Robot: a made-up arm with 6 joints. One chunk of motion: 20 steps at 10 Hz.
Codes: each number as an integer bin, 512 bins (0 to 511) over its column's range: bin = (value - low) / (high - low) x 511, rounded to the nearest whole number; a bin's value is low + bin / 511 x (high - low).
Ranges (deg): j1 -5..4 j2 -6..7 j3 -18..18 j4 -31..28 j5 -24..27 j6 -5..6
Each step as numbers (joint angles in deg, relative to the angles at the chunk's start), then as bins.
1 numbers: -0.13 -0.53 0.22 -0.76 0.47 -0.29
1 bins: 277 215 259 262 245 219
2 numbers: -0.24 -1.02 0.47 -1.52 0.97 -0.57
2 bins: 270 196 262 255 250 206
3 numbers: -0.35 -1.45 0.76 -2.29 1.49 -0.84
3 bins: 264 179 266 249 255 193
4 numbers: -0.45 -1.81 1.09 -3.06 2.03 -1.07
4 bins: 258 165 271 242 261 183
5 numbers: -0.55 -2.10 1.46 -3.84 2.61 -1.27
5 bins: 253 153 276 235 267 173
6 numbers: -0.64 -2.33 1.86 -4.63 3.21 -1.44
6 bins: 248 144 282 228 273 165
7 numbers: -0.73 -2.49 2.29 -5.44 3.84 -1.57
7 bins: 242 138 288 221 279 159
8 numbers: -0.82 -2.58 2.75 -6.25 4.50 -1.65
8 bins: 237 134 295 214 286 156
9 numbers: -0.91 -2.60 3.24 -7.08 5.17 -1.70
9 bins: 232 134 301 207 292 153
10 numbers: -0.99 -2.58 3.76 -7.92 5.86 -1.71
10 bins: 228 134 309 200 299 153
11 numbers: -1.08 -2.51 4.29 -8.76 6.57 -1.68
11 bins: 223 137 316 193 306 154
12 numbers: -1.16 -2.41 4.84 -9.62 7.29 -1.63
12 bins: 218 141 324 185 314 157
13 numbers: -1.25 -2.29 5.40 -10.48 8.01 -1.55
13 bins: 213 146 332 178 321 160
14 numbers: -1.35 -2.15 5.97 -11.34 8.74 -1.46
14 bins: 207 151 340 170 328 164
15 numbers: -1.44 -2.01 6.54 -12.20 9.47 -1.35
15 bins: 202 157 348 163 335 170
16 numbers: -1.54 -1.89 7.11 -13.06 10.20 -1.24
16 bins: 196 162 356 155 343 175
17 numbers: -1.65 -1.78 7.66 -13.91 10.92 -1.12
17 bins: 190 166 364 148 350 180
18 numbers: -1.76 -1.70 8.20 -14.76 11.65 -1.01
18 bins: 184 169 372 141 357 185
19 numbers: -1.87 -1.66 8.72 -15.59 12.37 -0.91
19 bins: 178 171 379 133 364 190
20 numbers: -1.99 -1.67 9.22 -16.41 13.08 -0.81
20 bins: 171 170 386 126 372 195
